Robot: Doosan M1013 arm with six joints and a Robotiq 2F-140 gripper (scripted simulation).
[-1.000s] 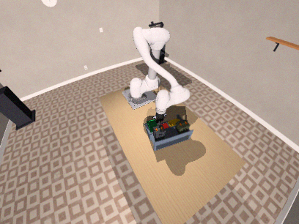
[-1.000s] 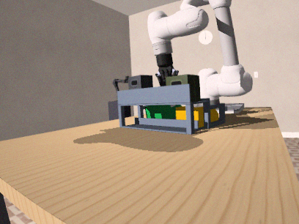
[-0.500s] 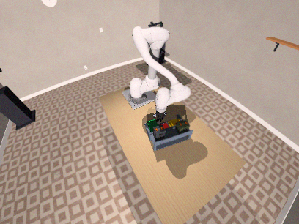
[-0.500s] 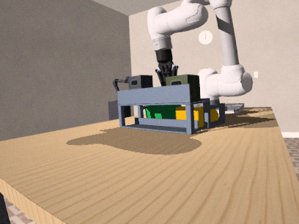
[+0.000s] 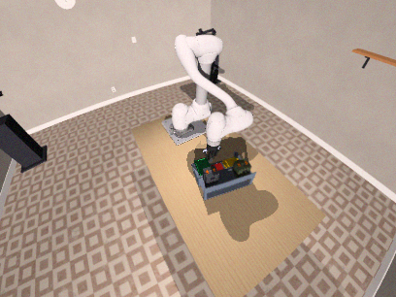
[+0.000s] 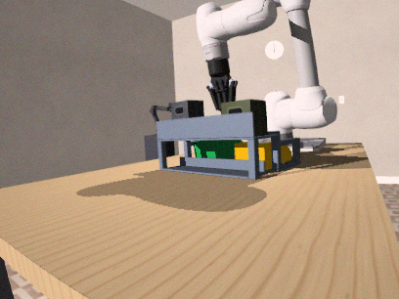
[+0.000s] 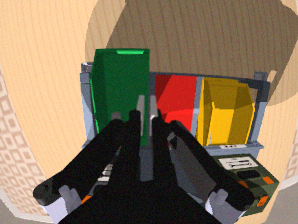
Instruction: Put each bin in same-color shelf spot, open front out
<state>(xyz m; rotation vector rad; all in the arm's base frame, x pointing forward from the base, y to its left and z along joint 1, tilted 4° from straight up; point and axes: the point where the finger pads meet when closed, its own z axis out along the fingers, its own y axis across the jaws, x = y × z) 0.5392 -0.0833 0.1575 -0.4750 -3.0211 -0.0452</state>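
Now: hand 20 mm past the green bin, 40 mm to the left of it and 100 mm above it. Round my hand: dark box 120 mm ahead, 90 mm to the right, 10 mm above; then yellow bin 100 mm ahead, 150 mm to the left, 110 mm below.
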